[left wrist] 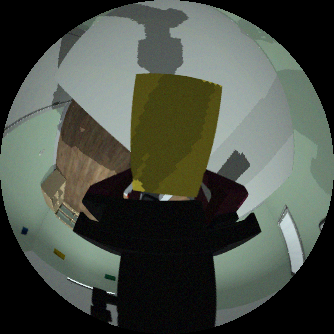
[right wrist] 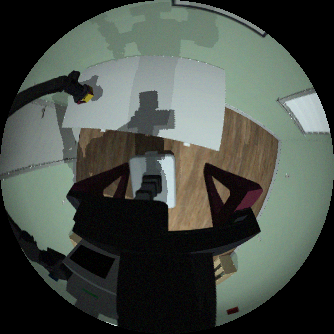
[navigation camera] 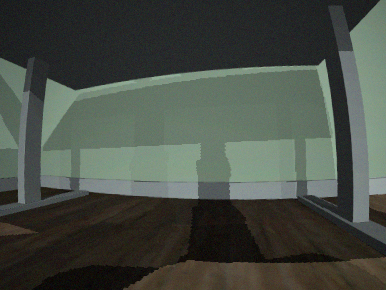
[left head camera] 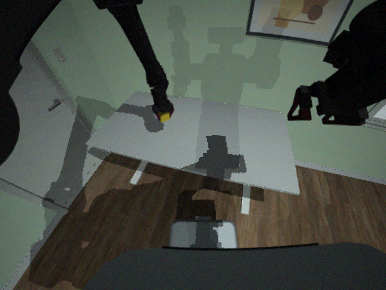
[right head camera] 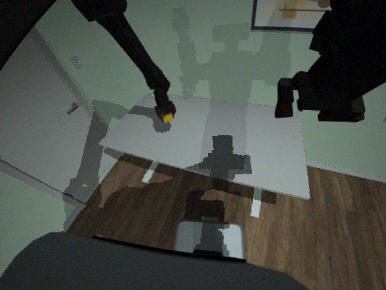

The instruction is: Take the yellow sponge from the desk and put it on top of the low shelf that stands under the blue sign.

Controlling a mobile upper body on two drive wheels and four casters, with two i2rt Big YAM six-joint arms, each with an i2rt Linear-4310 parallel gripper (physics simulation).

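Places are measured from the left arm's base along level axes (x right, y ahead, z up), in millimetres.
Pixels of known places: left gripper, between the fingertips: [left wrist: 166, 166] [right wrist: 89, 97] [left head camera: 164, 119] [right head camera: 168, 119]; right gripper, between the fingertips: [right wrist: 166, 166] [left head camera: 305, 119] [right head camera: 297, 116].
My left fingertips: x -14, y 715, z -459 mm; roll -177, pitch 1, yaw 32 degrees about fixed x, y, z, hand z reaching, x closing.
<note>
Behind a point stands the place of what it marks.
My left gripper [left head camera: 163, 114] {x -14, y 715, z -459 mm} [right head camera: 166, 115] {x -14, y 715, z -459 mm} [left wrist: 166, 166] {x -14, y 715, z -459 mm} is shut on the yellow sponge [left head camera: 165, 118] {x -7, y 709, z -447 mm} [right head camera: 168, 119] {x -9, y 708, z -450 mm} [left wrist: 172, 130] {x -38, y 761, z -425 mm} [right wrist: 88, 96] {x -2, y 712, z -440 mm} and holds it above the white desk [left head camera: 265, 145] {x 656, y 713, z -690 mm} [right head camera: 275, 150] {x 653, y 671, z -690 mm} [right wrist: 200, 100] {x 664, y 704, z -690 mm}. The sponge sticks out beyond the fingertips. My right gripper [left head camera: 317, 118] [right head camera: 306, 113] {x 446, y 341, z -138 mm} [right wrist: 166, 166] {x 446, y 341, z -138 mm} is open and empty, high up at the right. A small blue sign [left wrist: 24, 230] is on the green wall in the left wrist view. A wooden shelf unit [left wrist: 52, 183] {x -1469, y -1217, z -1085 mm} shows small above it in that picture; I cannot tell if it is the low shelf.
A yellow sign [left wrist: 59, 253] {x -1272, y -3214, z 318 mm} and a green sign [left wrist: 110, 277] {x 549, y -3708, z 351 mm} are on the wall. A red sign [right wrist: 232, 310] and a wooden piece [right wrist: 228, 264] {x 1748, y -2112, z -1070 mm} show in the right wrist view. Desk legs [navigation camera: 31, 150] {x -462, y 1043, z -1152 mm} [navigation camera: 356, 140] {x 705, y 722, z -1154 mm} stand ahead. A grey door [left head camera: 37, 115] {x -1134, y 851, z -486 mm} is at the left.
</note>
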